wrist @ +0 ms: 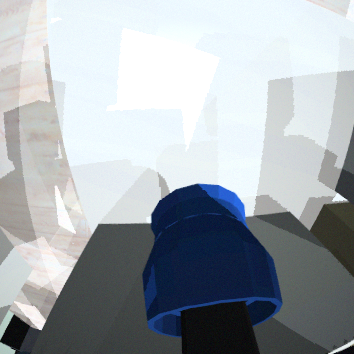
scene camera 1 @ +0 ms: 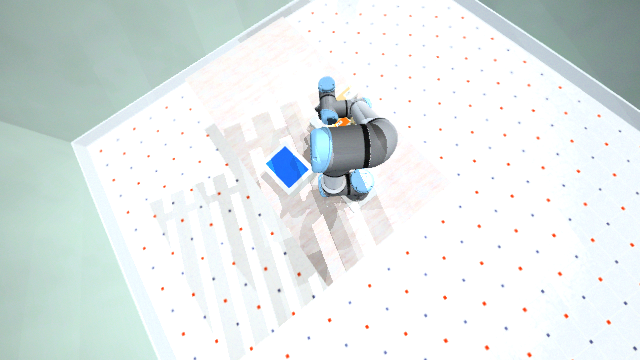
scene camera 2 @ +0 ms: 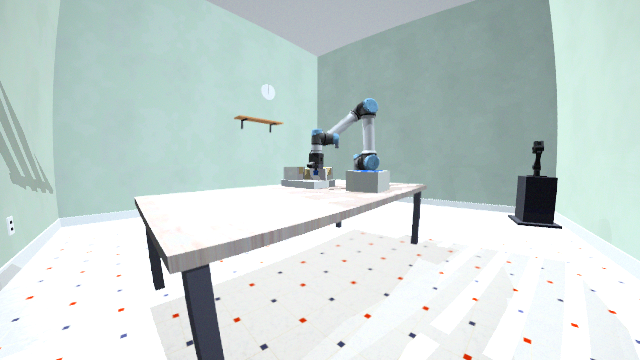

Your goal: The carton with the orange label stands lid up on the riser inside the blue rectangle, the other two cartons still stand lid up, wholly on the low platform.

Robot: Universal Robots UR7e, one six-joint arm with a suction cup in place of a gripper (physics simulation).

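Places are measured from the arm's base along level axes (x ahead, y left, z up), in millimetres.
Pixels of known places: hand at its tool point: [wrist: 198, 224] [scene camera 2: 315, 175].
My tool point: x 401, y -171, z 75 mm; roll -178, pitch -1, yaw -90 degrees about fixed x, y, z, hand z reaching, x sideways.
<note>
Ahead of a thing's pixels: the offset from my tool point to its top centre. "spot": to the spot under its first point. Level surfaces: height alone.
The carton with the orange label @(spot: 88 mm back, 36 mm right, 51 mm up) [scene camera 1: 342, 121] shows partly beside the wrist in scene camera 1. In the wrist view, a grey carton side @(spot: 26 mm back, 39 mm left, 6 mm up) [wrist: 115, 280] stands behind my blue suction cup [scene camera 2: 316, 173] [wrist: 200, 200]. The cup points down beside that side, below the carton tops; nothing hangs from it that I can see, and contact is unclear. The low platform @(29 mm back, 88 mm right, 37 mm down) [scene camera 2: 302, 184] [wrist: 90, 125] carries the cartons. A carton @(19 mm ahead, 179 mm right, 57 mm up) [scene camera 1: 346, 93] with a yellowish label shows behind the wrist. A light carton [scene camera 2: 291, 173] stands at the platform's left. The blue rectangle @(47 mm back, 370 mm left, 35 mm up) [scene camera 1: 287, 167] lies on the riser @(47 mm back, 370 mm left, 35 mm up) [scene camera 2: 367, 181].
The arm's base stands behind the riser in scene camera 2. The upper arm hides part of the cartons from above. A dark olive box side @(spot: 47 mm back, 106 mm right, 16 mm down) [wrist: 335, 232] shows at the wrist view's right. The table @(85 mm down) [scene camera 2: 240, 205] carries the riser and platform.
</note>
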